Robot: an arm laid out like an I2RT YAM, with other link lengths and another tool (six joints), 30 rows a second.
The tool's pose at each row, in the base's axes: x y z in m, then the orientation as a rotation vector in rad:
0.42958 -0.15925 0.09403 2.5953 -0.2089 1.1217
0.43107 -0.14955 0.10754 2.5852 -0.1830 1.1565
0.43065 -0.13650 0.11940 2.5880 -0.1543 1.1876
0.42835 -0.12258 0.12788 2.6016 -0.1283 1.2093
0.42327 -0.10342 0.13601 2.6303 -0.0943 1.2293
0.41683 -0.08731 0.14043 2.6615 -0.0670 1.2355
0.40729 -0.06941 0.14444 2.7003 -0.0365 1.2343
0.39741 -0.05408 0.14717 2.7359 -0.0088 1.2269
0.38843 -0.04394 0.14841 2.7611 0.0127 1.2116
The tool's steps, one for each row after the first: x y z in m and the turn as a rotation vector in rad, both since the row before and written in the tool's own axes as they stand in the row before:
0.01076 -0.00656 -0.01096 0.0102 0.0272 -0.0111
0.00864 -0.00963 -0.01199 0.0208 0.0209 -0.0098
0.00522 -0.01094 -0.01114 0.0260 0.0112 -0.0069
0.00352 -0.01576 -0.01408 0.0402 0.0059 -0.0072
-0.00011 -0.01380 -0.01141 0.0355 -0.0038 -0.0051
-0.00233 -0.01562 -0.01335 0.0401 -0.0102 -0.0057
-0.00368 -0.01378 -0.01169 0.0346 -0.0130 -0.0060
-0.00453 -0.00931 -0.00883 0.0216 -0.0151 -0.0072

